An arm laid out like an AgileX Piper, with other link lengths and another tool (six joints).
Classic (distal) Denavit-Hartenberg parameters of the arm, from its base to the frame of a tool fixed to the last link. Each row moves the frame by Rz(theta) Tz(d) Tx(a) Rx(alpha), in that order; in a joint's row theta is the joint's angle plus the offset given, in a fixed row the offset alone. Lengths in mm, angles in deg.
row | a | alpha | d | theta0
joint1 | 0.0 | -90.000 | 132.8 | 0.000
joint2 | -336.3 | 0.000 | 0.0 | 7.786
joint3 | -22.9 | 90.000 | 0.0 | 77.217
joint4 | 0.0 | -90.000 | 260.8 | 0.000
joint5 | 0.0 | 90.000 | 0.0 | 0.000
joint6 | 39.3 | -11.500 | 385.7 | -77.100
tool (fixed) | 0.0 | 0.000 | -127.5 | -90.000
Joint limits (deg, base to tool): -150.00..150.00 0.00..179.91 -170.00..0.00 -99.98..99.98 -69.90..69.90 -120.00..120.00
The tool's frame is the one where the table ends.
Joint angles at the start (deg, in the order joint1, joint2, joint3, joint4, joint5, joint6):
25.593 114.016 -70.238 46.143 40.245 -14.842
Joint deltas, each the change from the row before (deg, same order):
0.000 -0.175 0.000 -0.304 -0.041 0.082
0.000 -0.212 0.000 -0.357 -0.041 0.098
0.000 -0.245 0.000 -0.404 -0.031 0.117
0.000 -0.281 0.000 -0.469 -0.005 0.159
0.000 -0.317 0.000 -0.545 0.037 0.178
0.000 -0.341 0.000 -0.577 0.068 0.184
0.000 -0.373 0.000 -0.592 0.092 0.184
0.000 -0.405 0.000 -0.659 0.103 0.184
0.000 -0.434 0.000 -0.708 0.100 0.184
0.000 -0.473 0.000 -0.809 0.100 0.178
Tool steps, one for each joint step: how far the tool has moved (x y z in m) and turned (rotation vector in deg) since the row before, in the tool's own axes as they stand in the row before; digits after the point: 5 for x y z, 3 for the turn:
0.00028 -0.00012 -0.00136 -0.150 0.159 -0.206
0.00031 -0.00017 -0.00164 -0.172 0.185 -0.243
0.00029 -0.00021 -0.00187 -0.191 0.200 -0.271
0.00019 -0.00021 -0.00211 -0.218 0.200 -0.290
0.00005 -0.00019 -0.00234 -0.259 0.185 -0.337
-0.00006 -0.00021 -0.00248 -0.274 0.174 -0.362
-0.00013 -0.00032 -0.00268 -0.274 0.177 -0.386
-0.00013 -0.00028 -0.00293 -0.315 0.192 -0.441
-0.00006 -0.00027 -0.00318 -0.345 0.220 -0.484
0.00002 -0.00017 -0.00351 -0.414 0.254 -0.568

